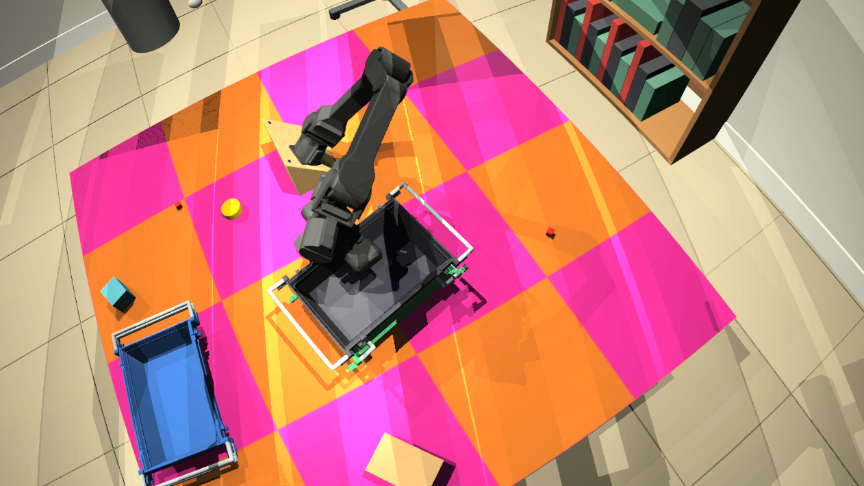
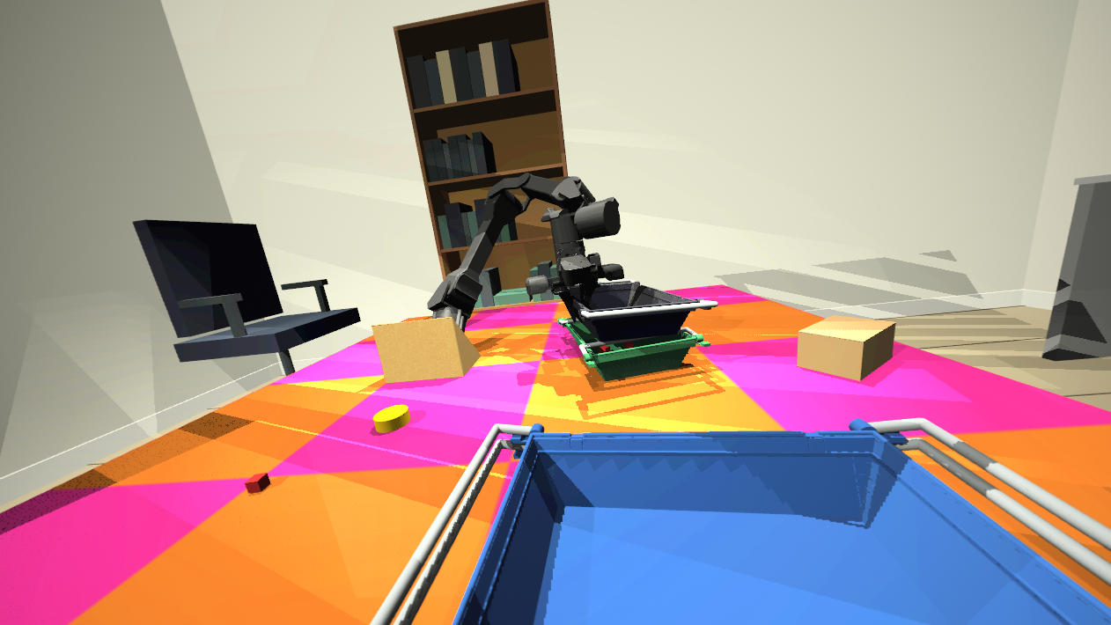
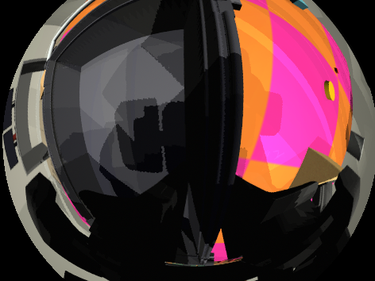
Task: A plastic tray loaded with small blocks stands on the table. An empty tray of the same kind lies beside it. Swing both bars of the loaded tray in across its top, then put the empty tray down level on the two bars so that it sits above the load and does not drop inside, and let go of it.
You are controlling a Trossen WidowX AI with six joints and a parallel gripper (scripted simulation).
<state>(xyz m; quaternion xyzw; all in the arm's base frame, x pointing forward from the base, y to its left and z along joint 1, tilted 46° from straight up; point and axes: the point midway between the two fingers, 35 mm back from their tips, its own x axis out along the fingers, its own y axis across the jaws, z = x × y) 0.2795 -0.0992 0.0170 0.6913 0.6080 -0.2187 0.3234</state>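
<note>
Now: the black tray 8 cm ahead of my gripper tip, 1 cm to the left of it and 3 cm above it. The rest, counted from my gripper tip: cyan cube (30 cm behind, 51 cm to the right, 6 cm below); then yellow disc (33 cm behind, 16 cm to the right, 8 cm below); then cardboard box (40 cm ahead, 16 cm to the right, 6 cm below).
</note>
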